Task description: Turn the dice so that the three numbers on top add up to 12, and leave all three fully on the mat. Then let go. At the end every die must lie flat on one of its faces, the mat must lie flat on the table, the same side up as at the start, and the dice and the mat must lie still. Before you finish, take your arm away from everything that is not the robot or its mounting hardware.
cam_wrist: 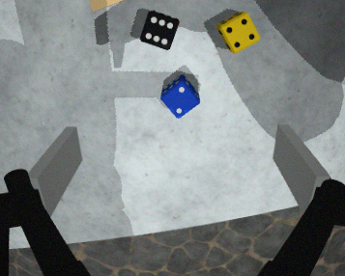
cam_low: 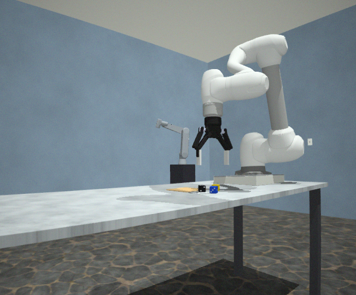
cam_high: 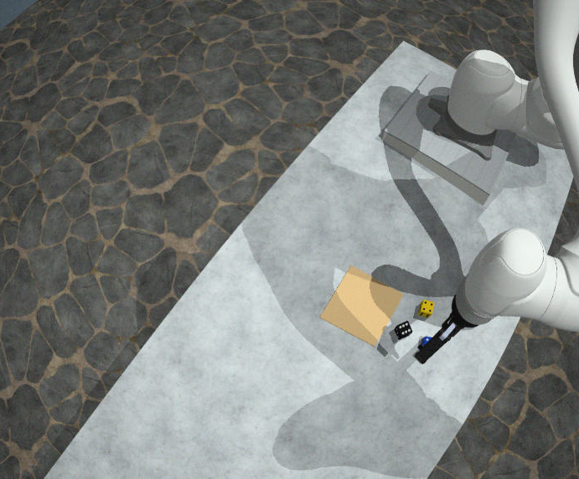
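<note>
My hand is 12 cm above the blue die. Also, from my hand: black die 1 cm behind, 7 cm to the right, 12 cm below; then tan mat 2 cm behind, 18 cm to the right, 13 cm below; then yellow die 8 cm behind, 4 cm to the right, 12 cm below.
</note>
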